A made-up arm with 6 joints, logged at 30 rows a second.
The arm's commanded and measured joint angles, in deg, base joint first. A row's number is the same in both.
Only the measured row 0 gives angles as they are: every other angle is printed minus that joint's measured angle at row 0.
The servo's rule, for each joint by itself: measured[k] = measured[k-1] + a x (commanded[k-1-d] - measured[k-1]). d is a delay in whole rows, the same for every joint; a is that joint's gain. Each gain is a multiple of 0.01, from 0.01 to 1. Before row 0 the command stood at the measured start. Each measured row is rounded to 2 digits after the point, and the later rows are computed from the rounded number. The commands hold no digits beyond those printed.
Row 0, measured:
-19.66 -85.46 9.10 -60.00 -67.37 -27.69
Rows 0 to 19, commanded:
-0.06 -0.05 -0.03 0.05 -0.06 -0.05
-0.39 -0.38 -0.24 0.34 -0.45 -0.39
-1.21 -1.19 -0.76 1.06 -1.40 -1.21
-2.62 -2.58 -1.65 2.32 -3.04 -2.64
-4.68 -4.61 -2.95 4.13 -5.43 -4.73
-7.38 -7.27 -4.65 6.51 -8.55 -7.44
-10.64 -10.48 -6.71 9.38 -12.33 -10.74
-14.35 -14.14 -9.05 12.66 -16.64 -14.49
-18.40 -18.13 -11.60 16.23 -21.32 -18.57
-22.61 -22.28 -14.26 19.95 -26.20 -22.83
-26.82 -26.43 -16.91 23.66 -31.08 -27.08
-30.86 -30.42 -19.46 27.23 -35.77 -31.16
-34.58 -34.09 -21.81 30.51 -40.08 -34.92
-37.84 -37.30 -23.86 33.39 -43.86 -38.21
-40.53 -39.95 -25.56 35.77 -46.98 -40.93
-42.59 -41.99 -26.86 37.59 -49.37 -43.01
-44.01 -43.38 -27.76 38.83 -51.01 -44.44
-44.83 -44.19 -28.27 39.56 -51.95 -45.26
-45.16 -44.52 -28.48 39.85 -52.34 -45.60
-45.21 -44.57 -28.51 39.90 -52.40 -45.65
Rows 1 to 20, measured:
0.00 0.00 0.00 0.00 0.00 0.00
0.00 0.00 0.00 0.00 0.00 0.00
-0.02 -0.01 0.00 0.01 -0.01 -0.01
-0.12 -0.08 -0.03 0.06 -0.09 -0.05
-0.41 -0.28 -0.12 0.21 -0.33 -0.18
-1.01 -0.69 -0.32 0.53 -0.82 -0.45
-2.00 -1.40 -0.66 1.07 -1.65 -0.92
-3.45 -2.46 -1.18 1.89 -2.89 -1.64
-5.39 -3.90 -1.90 3.01 -4.59 -2.64
-7.81 -5.74 -2.83 4.46 -6.76 -3.94
-10.67 -7.97 -3.97 6.23 -9.38 -5.55
-13.89 -10.55 -5.31 8.29 -12.41 -7.45
-17.38 -13.41 -6.82 10.60 -15.77 -9.61
-21.02 -16.47 -8.46 13.09 -19.37 -11.98
-24.68 -19.64 -10.20 15.70 -23.10 -14.50
-28.23 -22.82 -11.98 18.35 -26.84 -17.11
-31.55 -25.90 -13.75 20.96 -30.47 -19.73
-34.53 -28.80 -15.45 23.45 -33.87 -22.29
-37.09 -31.42 -17.05 25.76 -36.96 -24.73
-39.18 -33.72 -18.51 27.83 -39.66 -26.99
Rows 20 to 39, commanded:
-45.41 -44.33 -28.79 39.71 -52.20 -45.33
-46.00 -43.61 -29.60 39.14 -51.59 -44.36
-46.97 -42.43 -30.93 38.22 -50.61 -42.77
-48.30 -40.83 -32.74 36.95 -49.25 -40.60
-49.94 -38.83 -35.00 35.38 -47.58 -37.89
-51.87 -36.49 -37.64 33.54 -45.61 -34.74
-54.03 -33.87 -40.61 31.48 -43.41 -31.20
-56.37 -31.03 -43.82 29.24 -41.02 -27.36
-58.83 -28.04 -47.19 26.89 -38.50 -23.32
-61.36 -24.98 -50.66 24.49 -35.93 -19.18
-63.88 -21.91 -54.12 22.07 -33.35 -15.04
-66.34 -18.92 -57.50 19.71 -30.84 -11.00
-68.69 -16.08 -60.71 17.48 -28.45 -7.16
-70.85 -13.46 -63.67 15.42 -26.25 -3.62
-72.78 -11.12 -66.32 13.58 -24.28 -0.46
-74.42 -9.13 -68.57 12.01 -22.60 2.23
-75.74 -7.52 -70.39 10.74 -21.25 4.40
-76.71 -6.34 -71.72 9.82 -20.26 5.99
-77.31 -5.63 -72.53 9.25 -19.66 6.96
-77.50 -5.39 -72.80 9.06 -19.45 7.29
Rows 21 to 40, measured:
-40.79 -35.66 -19.81 29.63 -41.94 -29.04
-41.98 -37.26 -20.94 31.17 -43.82 -30.87
-42.91 -38.53 -21.96 32.45 -45.33 -32.46
-43.74 -39.44 -22.95 33.45 -46.46 -33.77
-44.61 -39.98 -23.99 34.17 -47.21 -34.76
-45.61 -40.13 -25.13 34.59 -47.58 -35.40
-46.78 -39.90 -26.41 34.71 -47.58 -35.67
-48.15 -39.29 -27.87 34.53 -47.23 -35.57
-49.74 -38.31 -29.53 34.07 -46.54 -35.09
-51.53 -37.00 -31.39 33.35 -45.55 -34.24
-53.50 -35.39 -33.44 32.38 -44.28 -33.04
-55.62 -33.52 -35.68 31.20 -42.78 -31.52
-57.85 -31.43 -38.08 29.83 -41.08 -29.71
-60.14 -29.18 -40.60 28.31 -39.24 -27.65
-62.45 -26.82 -43.21 26.69 -37.30 -25.40
-64.72 -24.42 -45.87 25.00 -35.31 -23.00
-66.90 -22.03 -48.53 23.29 -33.32 -20.52
-68.93 -19.71 -51.14 21.60 -31.39 -18.02
-70.77 -17.52 -53.64 19.97 -29.56 -15.55
-72.37 -15.51 -55.99 18.45 -27.89 -13.18

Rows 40 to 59, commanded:
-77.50 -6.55 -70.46 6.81 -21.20 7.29
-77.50 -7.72 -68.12 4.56 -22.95 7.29
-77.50 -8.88 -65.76 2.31 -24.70 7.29
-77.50 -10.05 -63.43 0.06 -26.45 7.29
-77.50 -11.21 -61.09 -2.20 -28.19 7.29
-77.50 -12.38 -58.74 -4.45 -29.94 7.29
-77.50 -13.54 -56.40 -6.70 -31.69 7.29
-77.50 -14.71 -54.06 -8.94 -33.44 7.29
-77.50 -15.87 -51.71 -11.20 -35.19 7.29
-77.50 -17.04 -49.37 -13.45 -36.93 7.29
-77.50 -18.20 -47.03 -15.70 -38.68 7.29
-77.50 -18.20 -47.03 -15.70 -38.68 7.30
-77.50 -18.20 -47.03 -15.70 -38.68 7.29
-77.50 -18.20 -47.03 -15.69 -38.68 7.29
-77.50 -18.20 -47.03 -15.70 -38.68 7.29
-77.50 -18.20 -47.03 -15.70 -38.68 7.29
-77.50 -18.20 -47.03 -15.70 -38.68 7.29
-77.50 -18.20 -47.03 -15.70 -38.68 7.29
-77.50 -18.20 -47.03 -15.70 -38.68 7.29
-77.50 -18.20 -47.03 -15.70 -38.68 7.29
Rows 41 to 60, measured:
-73.70 -13.73 -58.14 17.07 -26.41 -10.96
-74.73 -12.23 -60.05 15.87 -25.16 -8.95
-75.48 -11.21 -61.40 14.51 -24.45 -7.16
-76.03 -10.58 -62.27 13.02 -24.18 -5.57
-76.43 -10.27 -62.72 11.41 -24.27 -4.16
-76.72 -10.23 -62.81 9.71 -24.66 -2.90
-76.93 -10.41 -62.59 7.92 -25.30 -1.78
-77.08 -10.76 -62.09 6.06 -26.14 -0.78
-77.19 -11.26 -61.35 4.15 -27.14 0.11
-77.27 -11.88 -60.40 2.19 -28.27 0.90
-77.33 -12.60 -59.27 0.18 -29.52 1.60
-77.38 -13.40 -57.98 -1.86 -30.85 2.23
-77.41 -14.26 -56.56 -3.94 -32.26 2.79
-77.43 -14.97 -55.32 -5.70 -33.42 3.29
-77.45 -15.55 -54.24 -7.20 -34.37 3.73
-77.46 -16.03 -53.30 -8.47 -35.15 4.12
-77.47 -16.42 -52.48 -9.55 -35.79 4.47
-77.48 -16.74 -51.77 -10.47 -36.31 4.78
-77.49 -17.00 -51.15 -11.25 -36.74 5.06
-77.49 -17.22 -50.61 -11.92 -37.09 5.31

